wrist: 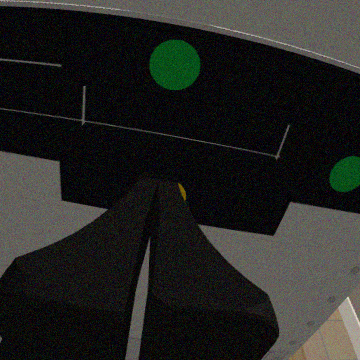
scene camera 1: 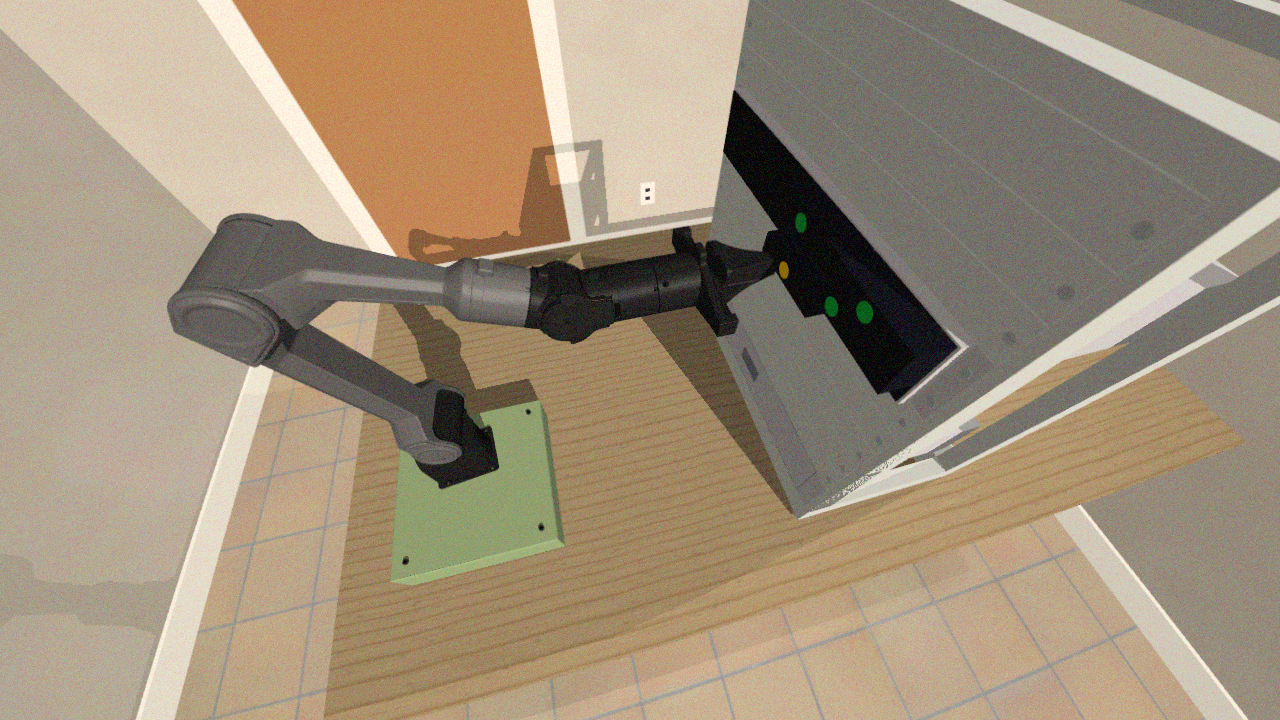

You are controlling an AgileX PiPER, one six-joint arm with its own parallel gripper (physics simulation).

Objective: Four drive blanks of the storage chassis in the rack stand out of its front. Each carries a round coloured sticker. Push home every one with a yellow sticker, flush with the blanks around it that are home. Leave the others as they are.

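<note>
The yellow sticker [scene camera 1: 783, 269] [wrist: 182, 192] is on a black drive blank [scene camera 1: 803, 295] [wrist: 235, 212] that stands out from its neighbours at the chassis edge. My gripper [scene camera 1: 773, 262] [wrist: 155, 194] is shut and empty; its tips are at this blank's face, over the sticker, hiding most of it in the wrist view. Whether they touch cannot be told. One green sticker [scene camera 1: 800, 222] [wrist: 174, 65] is on the blank beyond it. Another green sticker [scene camera 1: 830, 306] [wrist: 345, 174] is to the right in the wrist view. A third green sticker [scene camera 1: 863, 311] shows in the scene view.
The black chassis front sits in a recess between grey rack panels [scene camera 1: 984, 179] [wrist: 310, 260]. The recess's pale rim [scene camera 1: 930, 373] is close beside the blanks. The arm's base stands on a green plate [scene camera 1: 483, 528] on the wooden table [scene camera 1: 644, 537]. An orange door [scene camera 1: 420, 107] is behind.
</note>
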